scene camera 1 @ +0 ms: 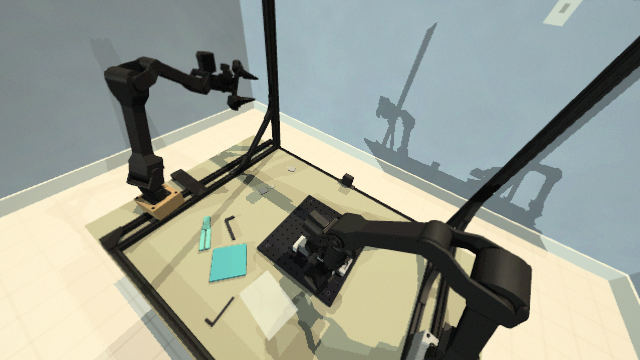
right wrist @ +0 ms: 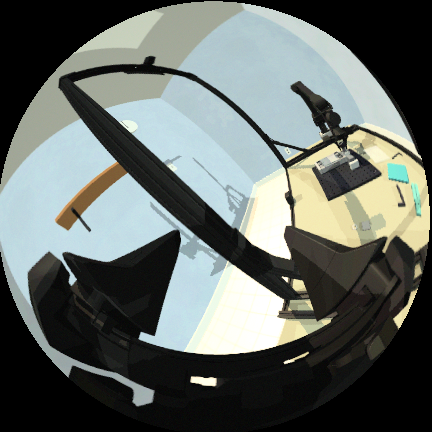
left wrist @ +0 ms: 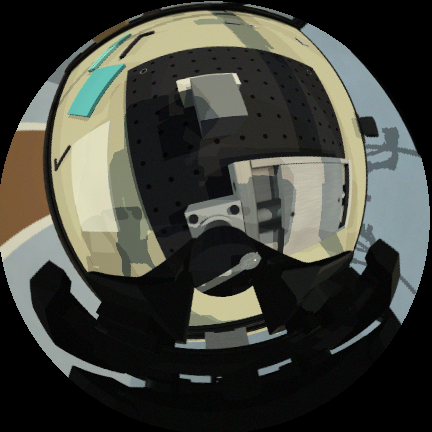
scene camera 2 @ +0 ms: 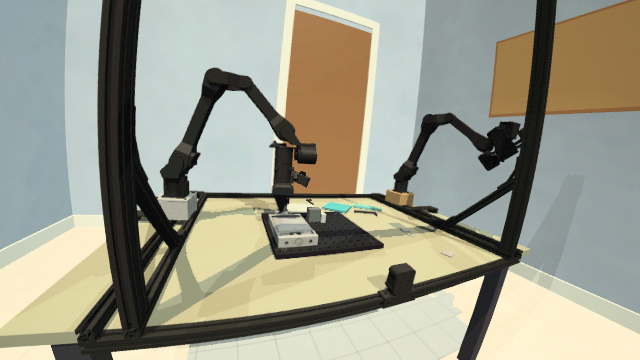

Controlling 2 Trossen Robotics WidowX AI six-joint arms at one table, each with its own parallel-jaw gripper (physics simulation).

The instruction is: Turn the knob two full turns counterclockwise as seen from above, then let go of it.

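Frame: origin at the left arm's base, x left, y ahead, z down, level; centimetres.
Seen in the pictures: left gripper, fingertip midpoint: (scene camera 1: 328,270) (right wrist: 343,149) (scene camera 2: 281,210); right gripper, fingertip midpoint: (scene camera 1: 256,89) (right wrist: 234,233) (scene camera 2: 511,148); left arm's base, link origin: (right wrist: 324,131) (scene camera 2: 176,195); right arm's base, link origin: (scene camera 1: 157,195) (scene camera 2: 400,191).
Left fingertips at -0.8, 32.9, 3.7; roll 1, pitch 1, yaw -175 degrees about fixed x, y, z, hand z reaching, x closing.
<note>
Pixels of each thing's top centre, then the offset from my left fingertips to it, as dx, dy, dz. "spot": a spot on its surface instead. Level surfaces: height alone.
- round black knob, top centre: (left wrist: 226,275) +0.0, +0.7, -4.4
- light pointer bar, surface spot: (left wrist: 227,274) spot: -0.1, +0.7, -4.4
- silver stage, top centre: (left wrist: 320,205) (scene camera 2: 290,223) (right wrist: 328,158) -11.1, +1.8, +0.2
- light bracket with two dark holes, surface spot: (left wrist: 212,210) spot: +0.2, +2.5, +0.4
- black perforated board, surface height: dz +3.1
- grey block, surface spot: (left wrist: 220,97) (scene camera 2: 312,208) spot: -1.2, +10.4, -1.3
- teal square, surface spot: (scene camera 1: 228,262) spot: +18.4, +26.2, +3.4
- teal tool, top centre: (scene camera 1: 205,231) (scene camera 2: 367,206) +17.6, +41.2, +3.2
- pale sheet, top centre: (left wrist: 86,182) (scene camera 1: 268,301) (scene camera 2: 297,207) +17.3, +8.4, +3.9
The round black knob (left wrist: 217,267) carries a light pointer bar (left wrist: 227,274) across its top, slanting from lower left to upper right in the left wrist view. It sits at the end of a silver stage (left wrist: 310,200) (scene camera 2: 297,240), beside a light bracket with two dark holes (left wrist: 212,210). My left gripper (left wrist: 218,241) (scene camera 2: 281,206) points down and is shut on the knob, one finger against each side. The knob is hidden by the arm in scene camera 1. My right gripper (scene camera 1: 255,89) (right wrist: 234,233) is open and empty, raised high away from the stage.
The stage stands on a black perforated board (left wrist: 275,120) (scene camera 2: 360,242) with a grey block (left wrist: 220,97) (scene camera 2: 313,215). A teal square (scene camera 1: 228,262), teal tool (scene camera 1: 205,234), two hex keys (scene camera 1: 229,228) (scene camera 1: 220,312) and a pale sheet (scene camera 1: 269,305) lie beside the board.
</note>
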